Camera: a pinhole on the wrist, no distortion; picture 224 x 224 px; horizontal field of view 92.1 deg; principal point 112.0 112.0 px. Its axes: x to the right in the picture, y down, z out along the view. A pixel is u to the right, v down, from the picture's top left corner.
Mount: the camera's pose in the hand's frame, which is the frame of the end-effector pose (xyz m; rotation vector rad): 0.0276 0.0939 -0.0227 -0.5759 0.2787 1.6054
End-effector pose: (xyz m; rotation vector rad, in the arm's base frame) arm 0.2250 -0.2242 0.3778 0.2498 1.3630 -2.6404
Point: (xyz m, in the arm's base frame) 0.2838 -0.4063 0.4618
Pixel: 23 150
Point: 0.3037 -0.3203 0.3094
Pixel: 113 204
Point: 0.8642 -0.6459 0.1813
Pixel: 172 213
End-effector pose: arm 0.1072 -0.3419 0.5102 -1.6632 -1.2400 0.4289
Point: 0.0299 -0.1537 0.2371
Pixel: 86 78
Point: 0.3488 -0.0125 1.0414
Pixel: behind the camera
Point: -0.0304 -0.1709 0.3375
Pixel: 34 83
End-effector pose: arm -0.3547 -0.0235 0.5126 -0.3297 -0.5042 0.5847
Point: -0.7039 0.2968 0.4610
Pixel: 163 120
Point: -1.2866 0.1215 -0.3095
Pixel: outside the picture
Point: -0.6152 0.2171 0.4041
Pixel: 186 138
